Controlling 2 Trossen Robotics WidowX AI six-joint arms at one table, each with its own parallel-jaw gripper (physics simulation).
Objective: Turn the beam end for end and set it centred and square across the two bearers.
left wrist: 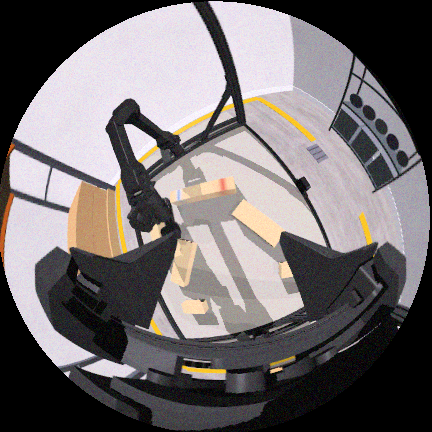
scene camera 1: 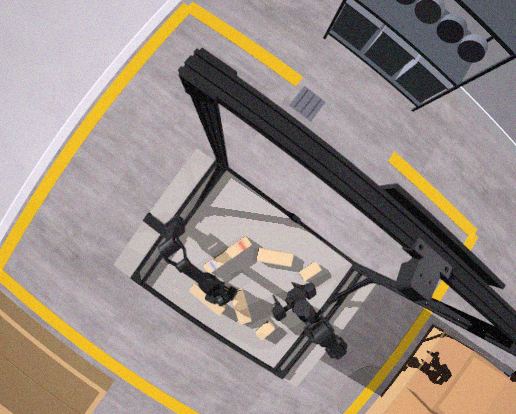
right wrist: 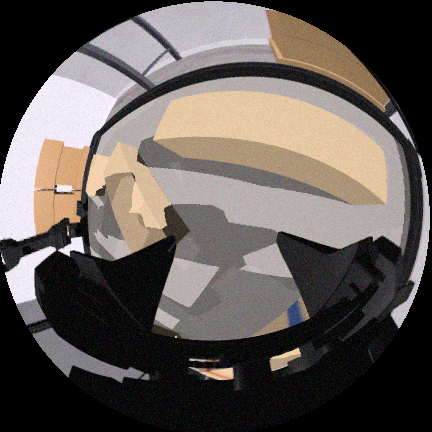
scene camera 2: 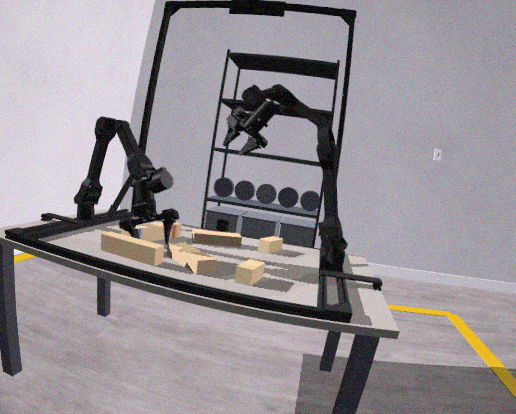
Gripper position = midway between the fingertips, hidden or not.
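Observation:
Nothing is held by my left gripper (scene camera 2: 231,150) (scene camera 1: 282,288) (left wrist: 229,237), and it is open. I can see my right gripper (scene camera 2: 153,247) too, which is also visible at (right wrist: 227,239). On the table rests a beam (right wrist: 297,312) (left wrist: 223,186).

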